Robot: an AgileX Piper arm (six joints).
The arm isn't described. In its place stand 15 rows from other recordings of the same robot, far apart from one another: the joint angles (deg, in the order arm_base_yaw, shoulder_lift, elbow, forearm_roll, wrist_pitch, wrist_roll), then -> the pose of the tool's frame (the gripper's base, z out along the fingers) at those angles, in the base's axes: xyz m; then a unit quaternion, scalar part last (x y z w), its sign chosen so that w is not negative.
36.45, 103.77, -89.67, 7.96, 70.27, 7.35 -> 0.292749 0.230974 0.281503 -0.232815 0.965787 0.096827 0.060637
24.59, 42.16, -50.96, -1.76, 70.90, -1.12 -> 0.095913 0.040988 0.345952 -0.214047 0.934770 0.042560 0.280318
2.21, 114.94, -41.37, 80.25, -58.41, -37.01 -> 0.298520 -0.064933 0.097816 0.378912 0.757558 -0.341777 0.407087
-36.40, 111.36, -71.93, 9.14, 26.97, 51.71 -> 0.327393 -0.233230 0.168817 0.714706 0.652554 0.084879 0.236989
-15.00, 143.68, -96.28, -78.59, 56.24, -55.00 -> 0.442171 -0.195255 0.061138 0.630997 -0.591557 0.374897 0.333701
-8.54, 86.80, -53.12, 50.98, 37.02, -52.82 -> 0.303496 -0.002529 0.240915 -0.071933 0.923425 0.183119 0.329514
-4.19, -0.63, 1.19, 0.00, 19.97, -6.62 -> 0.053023 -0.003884 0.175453 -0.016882 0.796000 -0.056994 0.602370
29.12, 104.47, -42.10, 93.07, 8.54, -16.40 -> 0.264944 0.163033 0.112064 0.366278 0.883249 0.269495 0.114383
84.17, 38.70, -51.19, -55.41, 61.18, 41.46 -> 0.074615 0.084605 0.396031 -0.339186 0.741436 0.098292 0.570582
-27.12, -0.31, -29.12, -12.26, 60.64, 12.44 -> -0.014428 -0.011532 0.281278 0.290120 0.792775 -0.172919 0.507383
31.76, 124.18, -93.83, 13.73, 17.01, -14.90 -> 0.416851 0.265487 0.186793 -0.276649 0.869830 0.136082 0.385152
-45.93, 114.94, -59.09, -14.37, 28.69, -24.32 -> 0.233575 -0.256872 0.093572 0.083271 0.989960 -0.109100 0.033788
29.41, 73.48, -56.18, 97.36, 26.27, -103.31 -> 0.230593 0.175840 0.360424 -0.359482 0.662281 0.300653 0.584606
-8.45, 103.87, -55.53, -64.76, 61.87, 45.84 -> 0.296314 -0.117406 0.177456 0.103582 0.887588 -0.447593 0.033440
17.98, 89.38, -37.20, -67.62, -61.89, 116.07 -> 0.237390 0.155072 0.226131 0.023589 0.747078 0.641687 0.171915
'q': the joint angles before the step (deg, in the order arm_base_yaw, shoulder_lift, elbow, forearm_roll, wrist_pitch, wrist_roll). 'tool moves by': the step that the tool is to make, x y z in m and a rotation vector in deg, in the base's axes. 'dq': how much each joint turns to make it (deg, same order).
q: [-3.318, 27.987, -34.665, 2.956, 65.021, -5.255]
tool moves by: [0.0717, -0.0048, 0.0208, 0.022, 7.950, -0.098]
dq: [0.016, 20.629, -10.585, -0.429, -2.107, -0.042]
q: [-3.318, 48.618, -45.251, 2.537, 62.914, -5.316]
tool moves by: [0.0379, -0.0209, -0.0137, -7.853, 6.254, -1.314]
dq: [-2.484, 10.493, -2.549, -7.954, -2.338, -0.866]
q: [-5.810, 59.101, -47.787, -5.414, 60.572, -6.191]
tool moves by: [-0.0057, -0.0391, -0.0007, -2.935, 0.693, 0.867]
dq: [-14.445, 0.719, -0.189, 3.863, -1.427, -17.127]
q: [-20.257, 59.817, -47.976, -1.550, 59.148, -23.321]
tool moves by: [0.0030, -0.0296, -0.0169, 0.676, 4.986, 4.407]
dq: [-9.633, 5.192, 0.016, 4.396, -0.217, -15.865]
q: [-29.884, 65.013, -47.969, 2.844, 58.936, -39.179]
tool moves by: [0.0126, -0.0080, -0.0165, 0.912, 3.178, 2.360]
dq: [-0.178, 4.877, -0.005, 0.045, -1.548, -2.752]
